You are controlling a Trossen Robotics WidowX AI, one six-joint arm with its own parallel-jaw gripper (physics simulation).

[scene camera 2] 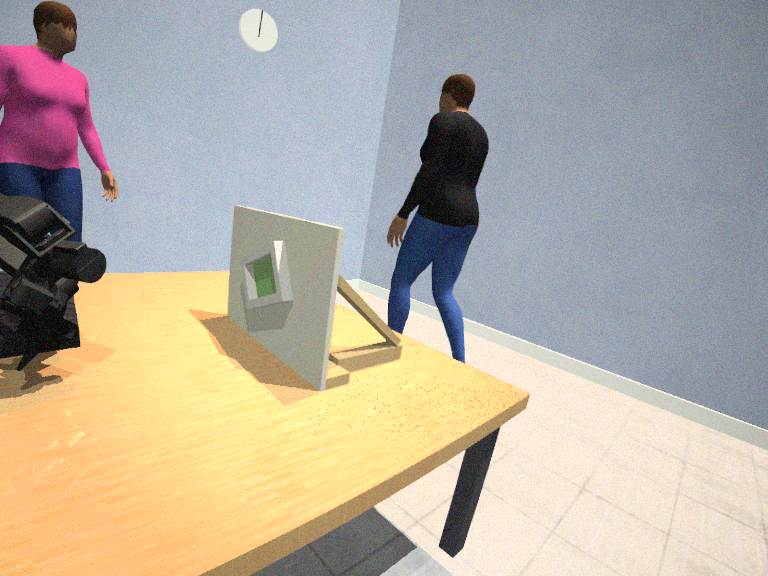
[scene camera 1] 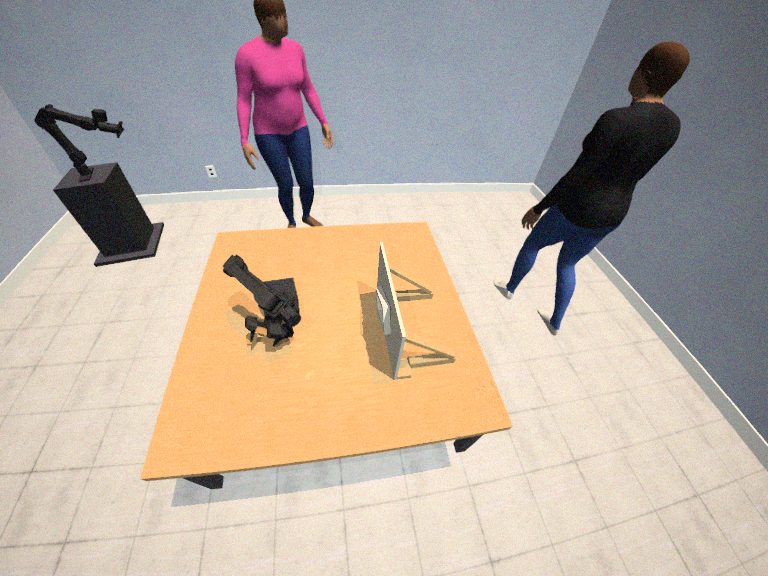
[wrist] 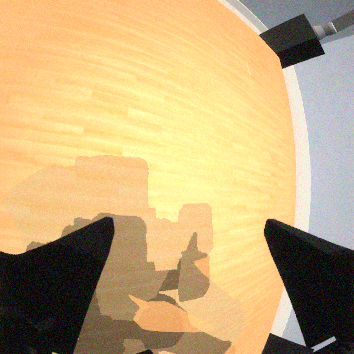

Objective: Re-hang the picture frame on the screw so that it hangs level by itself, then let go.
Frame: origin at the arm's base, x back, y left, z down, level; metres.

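Seen in the pictures: gripper, fingertip midpoint: (scene camera 1: 262, 343) (wrist: 191, 227).
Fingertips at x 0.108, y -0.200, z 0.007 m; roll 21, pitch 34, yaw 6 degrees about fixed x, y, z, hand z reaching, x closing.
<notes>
A point is followed by its place in that frame.
The picture frame (scene camera 1: 383, 311) {x -0.362, y -0.299, z -0.167 m} (scene camera 2: 264, 275) {x -0.398, y -0.219, z -0.096 m}, pale with a green picture, is against the front face of an upright grey-white panel (scene camera 1: 398, 350) {x -0.436, y -0.374, z 0.053 m} (scene camera 2: 310, 297). In scene camera 2 it sits tilted, its top edge sloping against the panel's top edge. The screw does not show; whether the frame hangs on it cannot be told. My gripper (scene camera 1: 264, 341) {x 0.108, y -0.200, z 0.007 m} (wrist: 191, 227) {x 0.108, y -0.200, z 0.007 m} is open and empty, low over the table on the arm's side, well apart from the panel and frame. The picture frame does not show in the wrist view.
The wooden table (scene camera 1: 310, 421) {x -0.021, y -0.531, z 0.078 m} (scene camera 2: 186, 483) {x -0.060, y -0.537, z 0.078 m} bears the arm and the panel. Angled wooden braces (scene camera 1: 431, 359) {x -0.536, y -0.441, z 0.040 m} (scene camera 2: 369, 356) {x -0.533, y -0.450, z 0.050 m} stand behind the panel. A person in pink (scene camera 1: 279, 86) and a person in black (scene camera 1: 620, 167) stand beyond the table. A second arm stands on a black pedestal (scene camera 1: 108, 213).
</notes>
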